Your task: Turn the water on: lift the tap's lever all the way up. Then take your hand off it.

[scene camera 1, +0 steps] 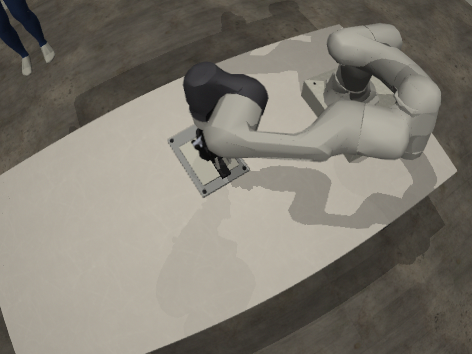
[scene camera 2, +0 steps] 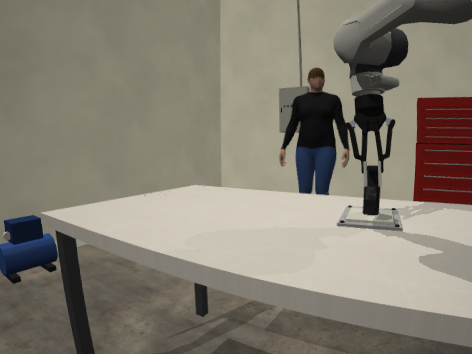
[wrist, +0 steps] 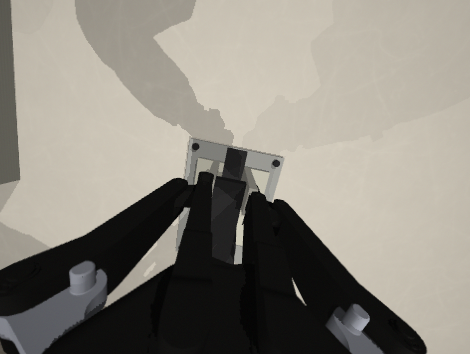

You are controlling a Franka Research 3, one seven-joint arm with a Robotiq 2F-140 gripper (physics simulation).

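The black tap stands upright on a grey rectangular frame base. In the wrist view its spout reaches over one bar of the base. The broad black lever lies above it, between the fingers. My gripper points down and is shut on the lever, a finger on each side. The fingers partly cover the lever, and its exact tilt is hard to tell. No water shows.
The base lies on a white table. My arm reaches in from its mount at the table's far end. A person stands behind the table. A red tool cabinet and a blue compressor stand beyond it.
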